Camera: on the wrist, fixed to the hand. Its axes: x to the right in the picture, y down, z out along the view.
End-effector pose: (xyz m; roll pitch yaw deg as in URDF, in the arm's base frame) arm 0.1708 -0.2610 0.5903 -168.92 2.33 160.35
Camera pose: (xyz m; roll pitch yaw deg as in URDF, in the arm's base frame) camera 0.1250 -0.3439 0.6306 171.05 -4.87 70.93
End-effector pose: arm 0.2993 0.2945 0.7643 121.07 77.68 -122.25
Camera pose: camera 0.3958 0.3155 0.7353 86.67 -11.51 -137.67
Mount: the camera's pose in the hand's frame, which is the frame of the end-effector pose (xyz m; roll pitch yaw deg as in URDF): 0.0136 -0.0996 -0.0222 -6.69 15.97 89.61
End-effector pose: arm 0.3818 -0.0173 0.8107 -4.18 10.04 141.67
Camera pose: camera 0.4359 0.0686 0.7937 3.96 19.90 -125.06
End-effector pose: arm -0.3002 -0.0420 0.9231 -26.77 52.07 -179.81
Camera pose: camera -0.3286 0.0568 0.9278 53.55 24.98 -53.93
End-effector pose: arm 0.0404 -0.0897 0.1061 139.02 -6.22 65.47
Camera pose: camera -0.0335 -0.0354 0.0593 -175.84 -56.51 -33.32
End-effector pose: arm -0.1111 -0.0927 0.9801 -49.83 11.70 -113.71
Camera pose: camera -0.1958 -0.0837 1.0378 19.55 63.44 -0.17
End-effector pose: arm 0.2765 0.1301 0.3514 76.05 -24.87 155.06
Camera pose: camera 0.2274 0.1556 0.2646 -49.13 -52.10 -79.23
